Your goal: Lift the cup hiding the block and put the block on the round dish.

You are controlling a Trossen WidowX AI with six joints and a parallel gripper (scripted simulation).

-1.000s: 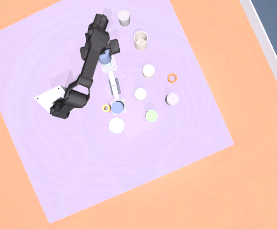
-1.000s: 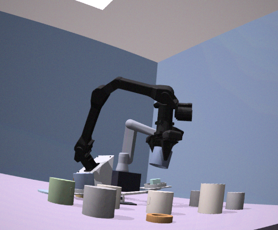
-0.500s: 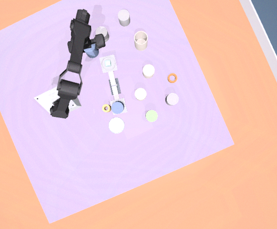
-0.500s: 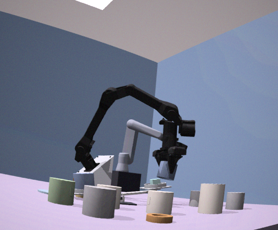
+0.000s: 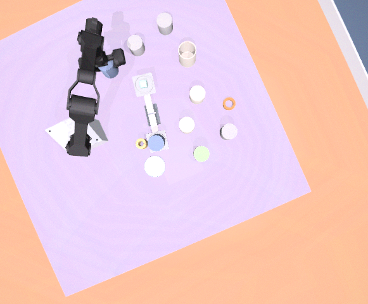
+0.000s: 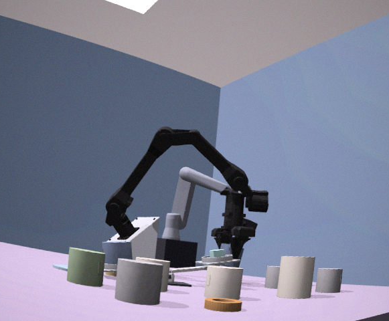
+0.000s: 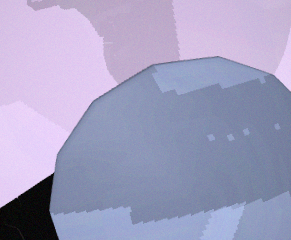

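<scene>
The pale teal block lies 100 mm ahead of my gripper tip, 140 mm to the right of it and 10 mm above it. From my gripper tip the other things lie so: beige cup 340 mm ahead, 110 mm to the right, 30 mm below; white balance beam 60 mm ahead, 260 mm to the right, 50 mm below; yellow ring 50 mm behind, 360 mm to the right, 50 mm below.
</scene>
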